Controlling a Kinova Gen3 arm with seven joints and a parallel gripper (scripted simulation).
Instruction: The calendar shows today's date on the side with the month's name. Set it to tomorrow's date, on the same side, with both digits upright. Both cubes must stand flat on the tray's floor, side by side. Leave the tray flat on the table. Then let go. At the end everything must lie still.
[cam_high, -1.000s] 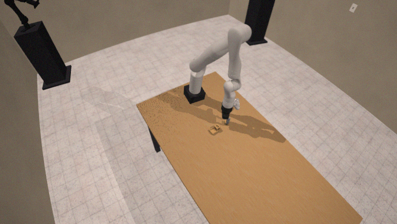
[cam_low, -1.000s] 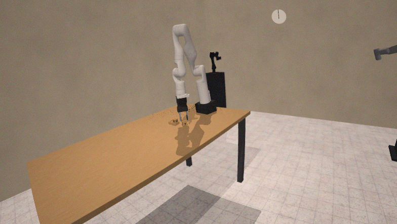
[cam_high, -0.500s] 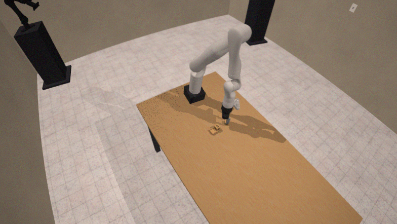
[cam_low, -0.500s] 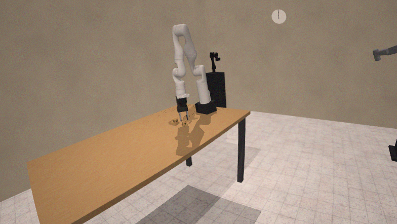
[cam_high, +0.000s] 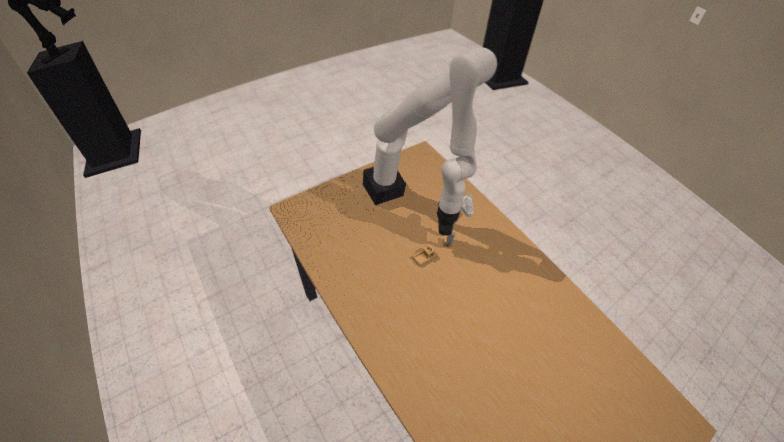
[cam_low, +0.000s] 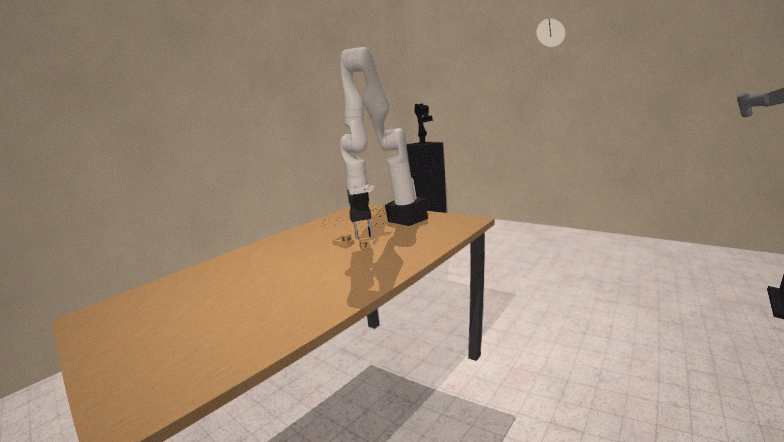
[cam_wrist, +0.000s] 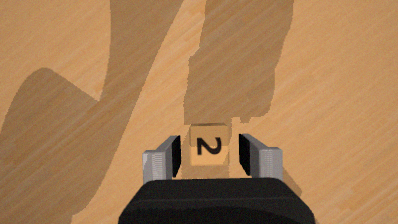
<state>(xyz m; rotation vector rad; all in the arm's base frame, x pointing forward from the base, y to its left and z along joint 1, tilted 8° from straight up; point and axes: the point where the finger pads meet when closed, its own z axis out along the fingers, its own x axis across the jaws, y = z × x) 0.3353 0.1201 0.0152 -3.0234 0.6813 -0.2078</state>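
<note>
Now: hand 4 cm above the wooden date cube. Round my hand: wooden tray 2 cm ahead, 11 cm to the right, 5 cm below.
</note>
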